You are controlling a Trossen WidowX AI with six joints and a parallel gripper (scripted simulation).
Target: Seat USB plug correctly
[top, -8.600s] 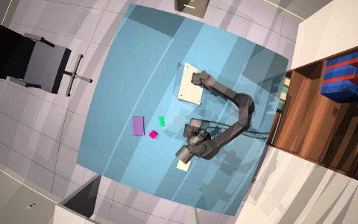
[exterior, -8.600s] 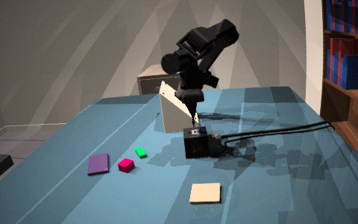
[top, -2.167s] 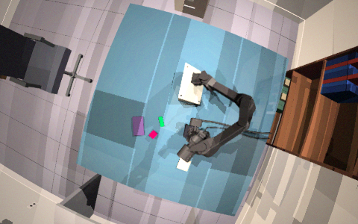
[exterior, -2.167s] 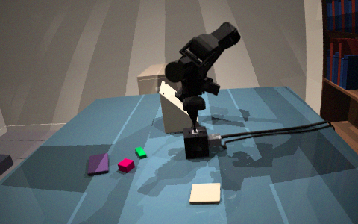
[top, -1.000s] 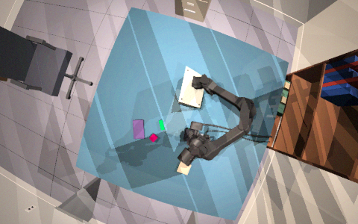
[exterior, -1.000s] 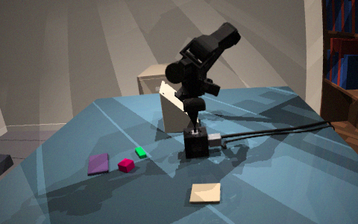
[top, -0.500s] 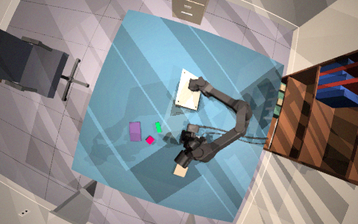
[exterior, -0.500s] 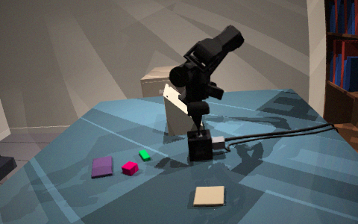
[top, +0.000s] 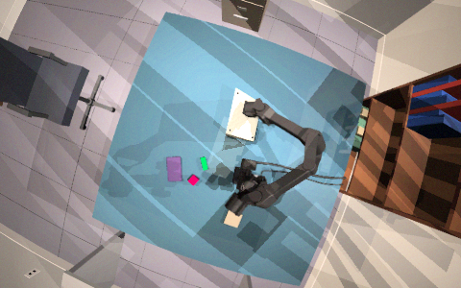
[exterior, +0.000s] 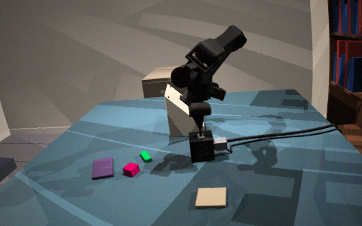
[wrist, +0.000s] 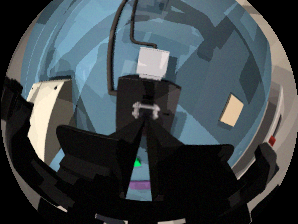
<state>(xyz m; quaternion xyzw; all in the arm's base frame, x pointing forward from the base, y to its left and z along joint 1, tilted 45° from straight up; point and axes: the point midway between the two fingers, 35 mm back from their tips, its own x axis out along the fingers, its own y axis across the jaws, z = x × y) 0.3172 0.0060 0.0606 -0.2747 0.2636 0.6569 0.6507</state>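
The USB plug lies 20 mm below my gripper tip. The rest, counted from my gripper tip: green block (20 mm behind, 200 mm to the right, 100 mm below); cream tile (240 mm ahead, 10 mm to the left, 100 mm below); socket (40 mm below).
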